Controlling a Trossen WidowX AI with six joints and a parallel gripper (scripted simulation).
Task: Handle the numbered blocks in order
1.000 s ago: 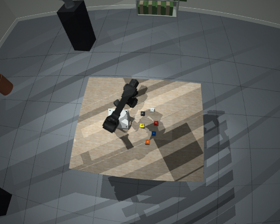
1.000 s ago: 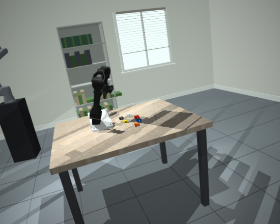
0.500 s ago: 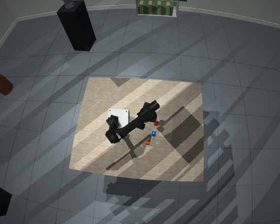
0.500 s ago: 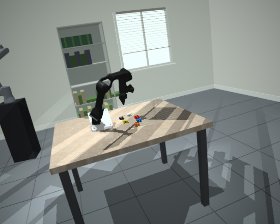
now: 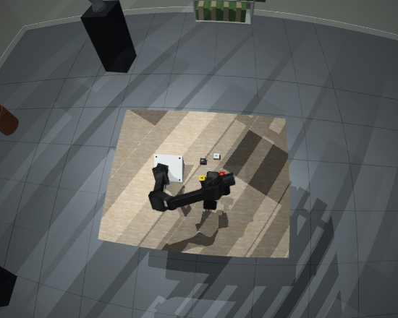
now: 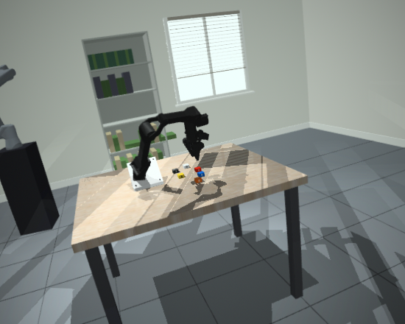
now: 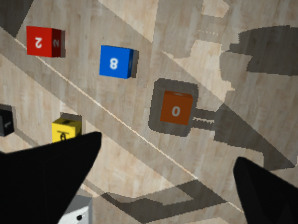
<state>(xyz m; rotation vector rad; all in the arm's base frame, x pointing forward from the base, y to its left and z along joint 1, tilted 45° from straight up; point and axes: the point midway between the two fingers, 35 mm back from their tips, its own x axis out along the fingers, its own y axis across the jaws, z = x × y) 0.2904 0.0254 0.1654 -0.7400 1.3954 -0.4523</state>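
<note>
Right now my gripper tip is 11 cm above the orange block and 1 cm to the left of it. Also, from my gripper tip: yellow block (11 cm to the left, 11 cm below, 8 cm behind); then red block (16 cm to the left, 11 cm below, 2 cm ahead); then blue block (11 cm below, 7 cm to the left, 3 cm ahead).
</note>
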